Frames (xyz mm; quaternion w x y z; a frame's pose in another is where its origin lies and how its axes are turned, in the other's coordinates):
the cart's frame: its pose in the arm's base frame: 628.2 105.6 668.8 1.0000 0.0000 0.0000 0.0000
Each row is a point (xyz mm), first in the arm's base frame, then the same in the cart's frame.
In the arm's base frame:
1: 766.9 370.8 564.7
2: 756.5 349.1 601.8
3: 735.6 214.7 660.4
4: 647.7 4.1 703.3
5: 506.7 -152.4 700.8
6: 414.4 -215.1 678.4
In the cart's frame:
1: 138.7 265.2 -104.1
2: 128.3 243.5 -67.0
3: 107.4 109.1 -8.4
4: 19.5 -101.5 34.5
5: -121.5 -258.0 32.0
6: -213.8 -320.7 9.6

